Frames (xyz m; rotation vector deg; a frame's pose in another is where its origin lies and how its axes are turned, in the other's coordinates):
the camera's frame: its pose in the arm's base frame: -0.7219 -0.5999 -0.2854 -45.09 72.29 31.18
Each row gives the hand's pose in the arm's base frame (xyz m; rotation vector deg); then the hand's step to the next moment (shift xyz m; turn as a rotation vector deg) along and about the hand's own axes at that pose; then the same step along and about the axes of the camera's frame.
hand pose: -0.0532 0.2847 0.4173 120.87 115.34 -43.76
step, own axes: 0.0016 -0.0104 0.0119 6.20 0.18 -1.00
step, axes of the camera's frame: 0.0051 0.0101 -0.0111 1.58 3.93 4.64
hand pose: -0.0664 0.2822 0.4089 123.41 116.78 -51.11
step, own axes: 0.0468 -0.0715 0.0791 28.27 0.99 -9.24
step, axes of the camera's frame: 0.0351 0.0980 -0.0522 3.80 16.87 24.22
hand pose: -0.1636 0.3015 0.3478 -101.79 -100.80 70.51
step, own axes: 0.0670 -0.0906 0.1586 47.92 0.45 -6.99
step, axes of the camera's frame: -0.0059 0.1662 -0.1009 8.63 33.36 34.03
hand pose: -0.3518 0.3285 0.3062 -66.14 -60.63 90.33
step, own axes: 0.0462 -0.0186 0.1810 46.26 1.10 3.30
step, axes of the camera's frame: -0.0875 0.1407 -0.0882 4.73 38.32 25.71
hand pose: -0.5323 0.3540 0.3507 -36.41 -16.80 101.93
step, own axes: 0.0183 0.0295 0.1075 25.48 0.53 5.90
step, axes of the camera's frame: -0.0884 0.0635 -0.0304 -1.24 22.34 13.55
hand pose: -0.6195 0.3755 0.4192 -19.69 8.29 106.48
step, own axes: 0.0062 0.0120 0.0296 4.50 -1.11 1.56
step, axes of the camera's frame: -0.0294 0.0140 -0.0008 -0.56 3.36 3.51
